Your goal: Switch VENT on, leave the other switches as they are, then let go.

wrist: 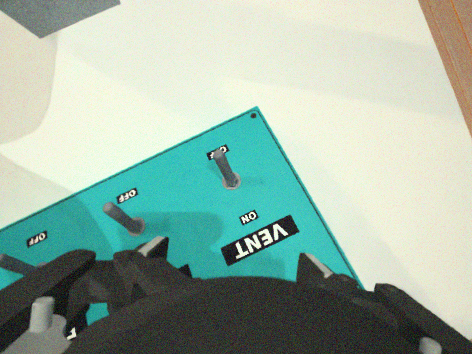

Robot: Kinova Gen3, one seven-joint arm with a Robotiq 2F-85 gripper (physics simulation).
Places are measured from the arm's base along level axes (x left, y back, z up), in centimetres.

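Pixels of known places: gripper, fingertip midpoint: (232,259).
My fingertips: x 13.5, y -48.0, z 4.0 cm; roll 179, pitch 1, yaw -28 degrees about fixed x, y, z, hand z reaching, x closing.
Note:
Ahead of a thing's pixels: the offset from my fingertips to its top centre. "pt": to the spot under its first point. Level surfaces: height alone.
The VENT switch @(pt dx +1.4, dy +6.3, dz -8.5 cm) (223,167) is a grey lever near the panel's top right corner in the wrist view. It leans toward its OFF label, which its tip partly covers. Its ON label @(pt dx +1.9, dy +0.4, dz -10.0 cm) (248,217) and the black VENT label @(dx +2.2, dy -2.1, dz -8.8 cm) (260,240) are lower in the view. The neighbouring switch @(pt dx -10.0, dy +5.0, dz -9.2 cm) (125,218) leans toward its own OFF label @(pt dx -10.6, dy +7.5, dz -12.9 cm) (127,195). My gripper (232,259) is open, with its fingertips on either side of the VENT label in the view and no lever between them.
The teal panel @(dz -12.9 cm) (170,175) extends to the lower left, where another switch @(pt dx -21.9, dy +4.4, dz -9.0 cm) (19,265) is partly hidden by the gripper. An OFF label @(pt dx -22.5, dy +6.5, dz -12.9 cm) (37,238) is beside it. A grey block (60,14) shows at the top left. A wooden surface (452,55) runs along the right edge.

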